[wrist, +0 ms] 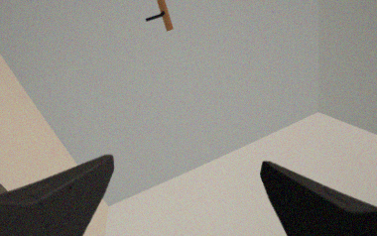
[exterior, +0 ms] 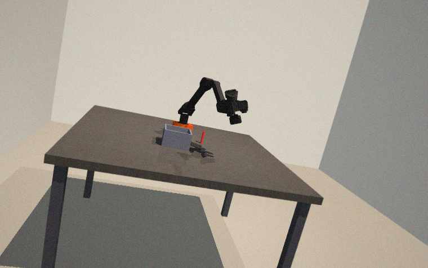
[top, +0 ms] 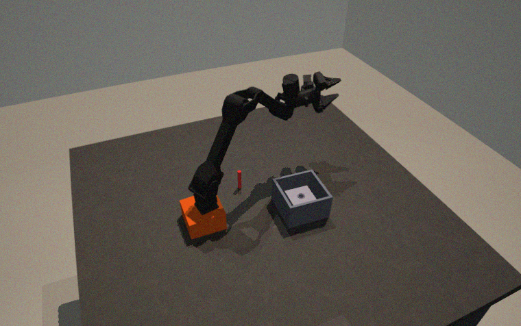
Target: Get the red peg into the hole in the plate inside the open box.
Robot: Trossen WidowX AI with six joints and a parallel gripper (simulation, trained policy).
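Right now my gripper tip is 43 cm past the red peg, 3 cm to the right of it and 29 cm above it. Round my gripper tip: grey box: 30 cm behind, 18 cm to the right, 30 cm below.
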